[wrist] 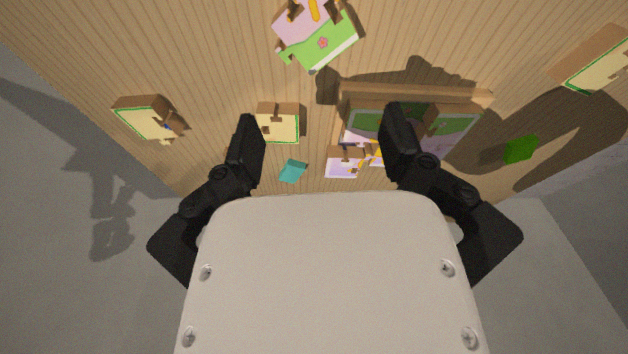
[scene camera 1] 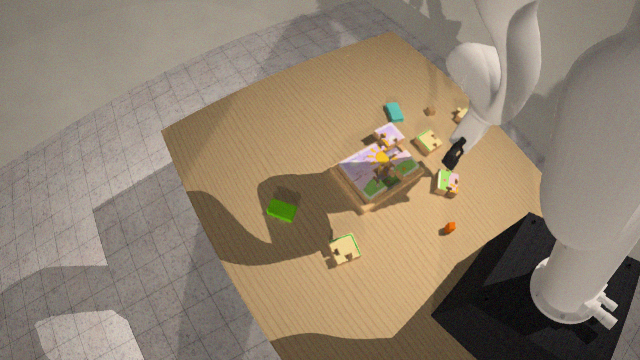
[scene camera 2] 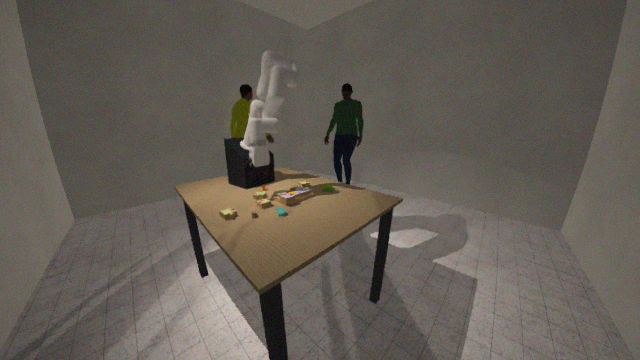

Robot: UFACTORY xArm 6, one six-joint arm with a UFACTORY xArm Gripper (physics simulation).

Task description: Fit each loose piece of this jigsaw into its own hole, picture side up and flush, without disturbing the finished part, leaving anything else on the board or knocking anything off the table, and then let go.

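Note:
The jigsaw board (scene camera 1: 365, 208) (wrist: 415, 90) has finished picture parts and dark gaps. A lilac piece (scene camera 1: 389, 134) (wrist: 340, 168) is at its back corner, picture up; whether it is seated is unclear. A green-and-pink flower piece (scene camera 1: 443, 181) (wrist: 327, 44) lies picture up beside the board. Three cream-faced pieces with green edges lie picture side down: one (scene camera 1: 426, 140) (wrist: 282, 131) near the board, one (scene camera 1: 347, 246) (wrist: 597, 69) on its other side, one (scene camera 1: 460, 114) (scene camera 2: 228, 213) (wrist: 140, 120) farther off. My gripper (wrist: 319, 124) is open and empty, above the table.
A teal block (scene camera 1: 394, 112) (scene camera 2: 281, 212) (wrist: 292, 171), a green block (scene camera 1: 282, 210) (scene camera 2: 328, 188) (wrist: 520, 149), an orange block (scene camera 1: 450, 227) and a small brown block (scene camera 1: 430, 111) lie on the table. The black robot base (scene camera 2: 240, 169) stands at one edge. Two people stand beyond the table.

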